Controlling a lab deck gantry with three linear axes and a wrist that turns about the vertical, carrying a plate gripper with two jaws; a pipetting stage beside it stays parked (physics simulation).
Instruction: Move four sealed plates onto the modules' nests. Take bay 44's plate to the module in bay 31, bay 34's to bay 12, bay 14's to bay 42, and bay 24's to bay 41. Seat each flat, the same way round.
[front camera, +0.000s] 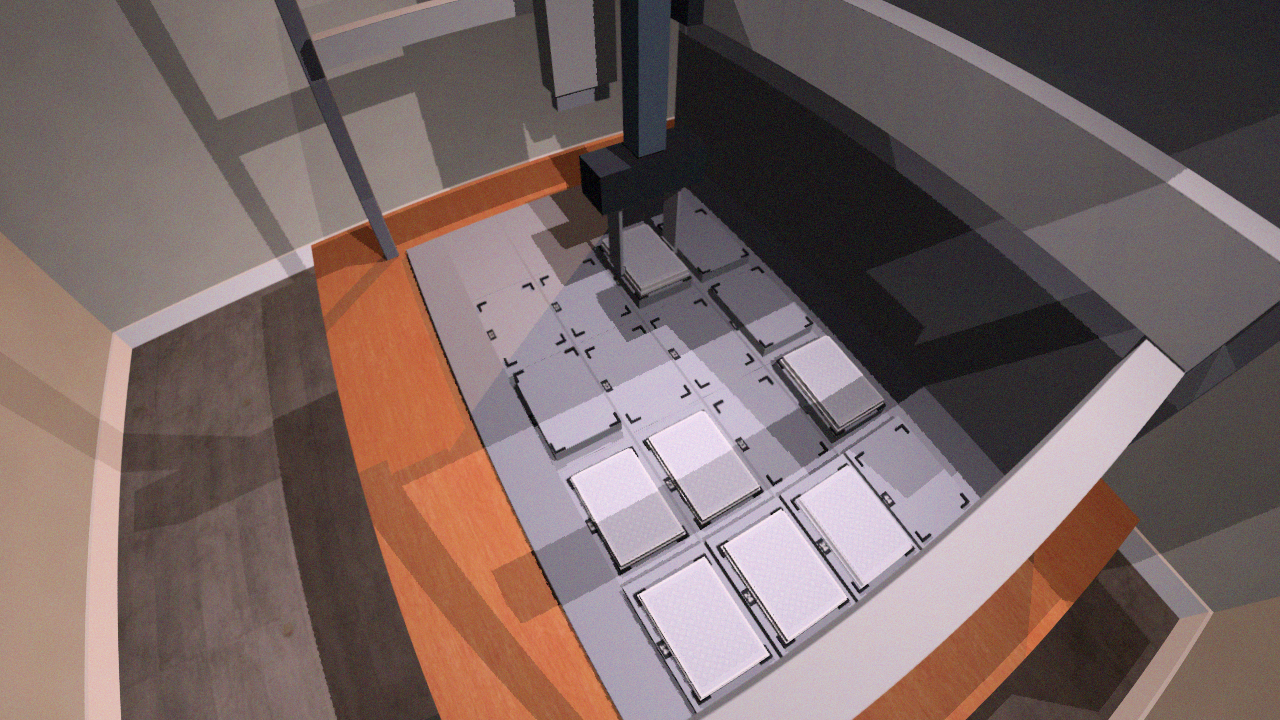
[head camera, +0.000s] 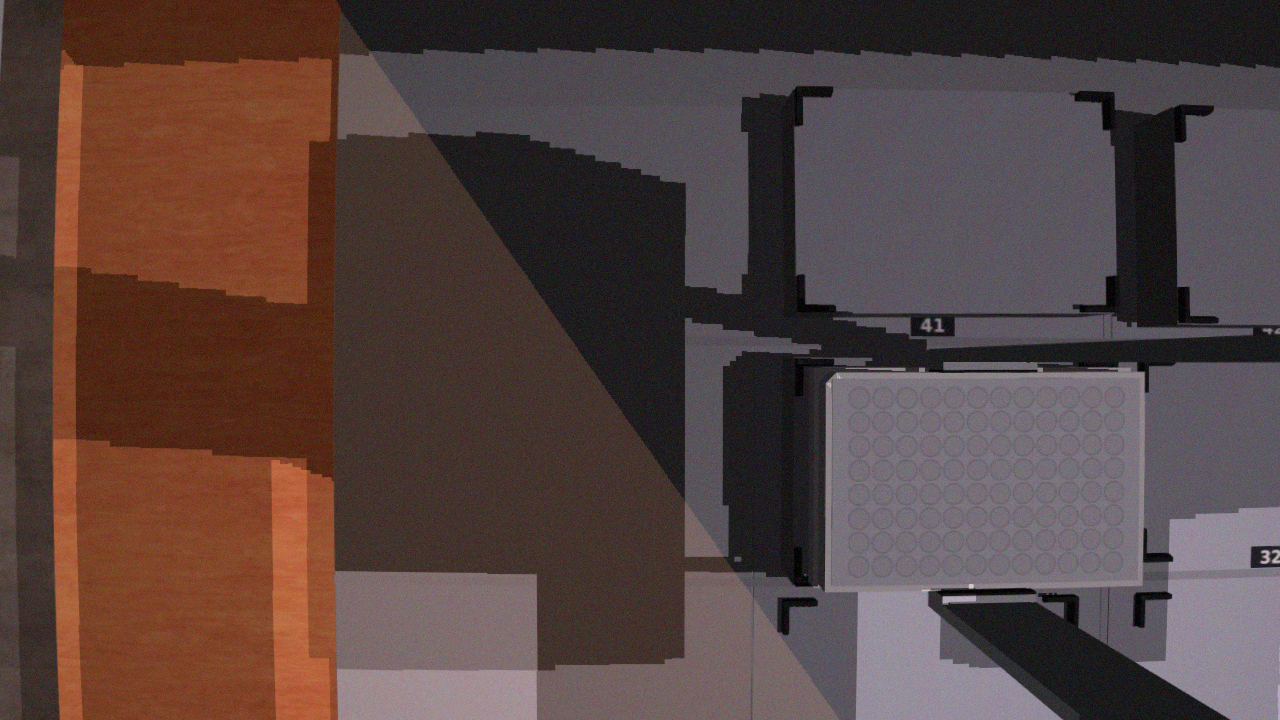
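Pixels of known places: gripper, between the fingertips: (front camera: 643, 256) (head camera: 974, 477); robot's base, origin of its link: (front camera: 479, 306).
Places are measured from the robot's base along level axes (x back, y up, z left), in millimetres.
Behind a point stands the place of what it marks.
Observation:
My gripper (front camera: 648, 259) @[x -64, y 31, z 257 mm] (head camera: 985, 481) @[x -64, y 31, z 257 mm] is shut on a white sealed plate (front camera: 655, 251) @[x -69, y 39, z 274 mm] (head camera: 904, 456) @[x -32, y 38, z 266 mm]. The plate is level and aligned, at the nest of bay 31; whether it rests there or hangs slightly above is hard to tell. It hides most of that module. The empty module of bay 41 (front camera: 707, 234) @[x -57, y 19, z 384 mm] (head camera: 953, 201) @[x -63, y 19, z 368 mm] is beside it. The empty module of bay 42 (front camera: 762, 308) @[x -233, y 19, z 361 mm] (head camera: 1230, 210) @[x -185, y 19, z 367 mm] and that of bay 12 (front camera: 570, 400) @[x -236, y 19, z 48 mm] also show. Plates lie in bay 34 (front camera: 854, 523) @[x -556, y 29, z 253 mm], bay 24 (front camera: 783, 573) @[x -556, y 29, z 147 mm] and bay 14 (front camera: 702, 626) @[x -557, y 29, z 41 mm].
Other plates sit in bay 43 (front camera: 832, 380) @[x -390, y 33, z 358 mm], bay 23 (front camera: 702, 465) @[x -395, y 14, z 146 mm] and bay 13 (front camera: 626, 505) @[x -394, y 15, z 42 mm]. Bay 44 (front camera: 921, 465) @[x -548, y 15, z 390 mm] holds no plate. The grey pipetting stage (front camera: 571, 49) hangs behind the gripper. A pale beam (front camera: 966, 519) @[x -606, y 400, z 100 mm] crosses the front edge.

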